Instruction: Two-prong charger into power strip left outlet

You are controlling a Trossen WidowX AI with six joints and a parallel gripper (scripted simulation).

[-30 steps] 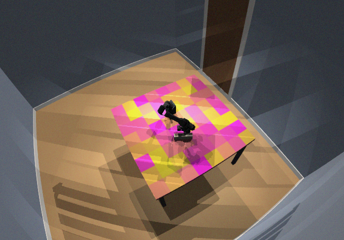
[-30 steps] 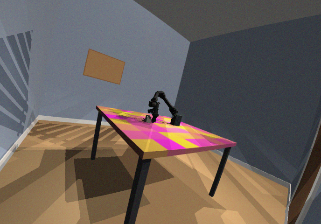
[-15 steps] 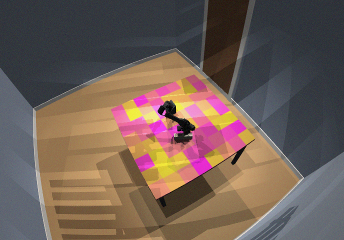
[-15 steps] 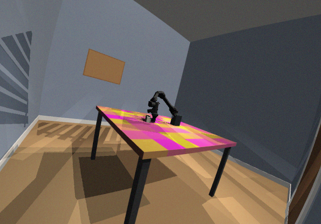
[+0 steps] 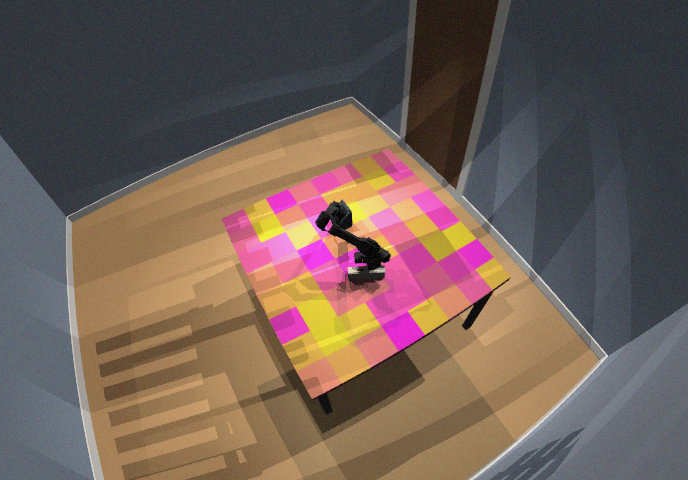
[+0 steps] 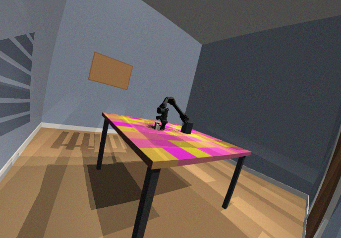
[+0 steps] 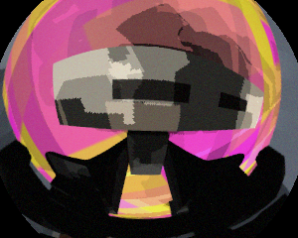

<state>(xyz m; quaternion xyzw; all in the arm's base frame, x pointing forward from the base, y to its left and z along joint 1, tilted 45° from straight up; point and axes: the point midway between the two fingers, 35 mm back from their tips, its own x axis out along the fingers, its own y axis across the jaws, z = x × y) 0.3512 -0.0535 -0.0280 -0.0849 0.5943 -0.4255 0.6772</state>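
Right now the charger is 10 mm ahead of my gripper tip, 10 mm to the right of it and 10 mm above it.
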